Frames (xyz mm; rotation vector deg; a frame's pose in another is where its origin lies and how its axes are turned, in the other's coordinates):
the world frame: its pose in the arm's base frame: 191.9 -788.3 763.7 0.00 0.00 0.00
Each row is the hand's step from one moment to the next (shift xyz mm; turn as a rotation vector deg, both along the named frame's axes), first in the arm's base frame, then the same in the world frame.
Working: the arm's base frame: its pose in the world frame: -191.9 788.3 -763.7 0.00 0.00 0.00

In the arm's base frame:
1: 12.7 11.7 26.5 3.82 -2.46 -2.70
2: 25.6 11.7 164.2 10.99 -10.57 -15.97
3: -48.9 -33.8 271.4 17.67 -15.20 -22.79
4: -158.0 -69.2 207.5 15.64 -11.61 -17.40
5: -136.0 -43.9 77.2 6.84 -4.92 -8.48
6: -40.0 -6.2 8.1 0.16 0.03 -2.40
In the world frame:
1: 12.7 11.7 26.5 3.82 -2.46 -2.70
2: 25.6 11.7 164.2 10.99 -10.57 -15.97
3: -48.9 -33.8 271.4 17.67 -15.20 -22.79
4: -158.0 -69.2 207.5 15.64 -11.61 -17.40
5: -136.0 -43.9 77.2 6.84 -4.92 -8.48
6: -40.0 -6.2 8.1 0.16 0.03 -2.40

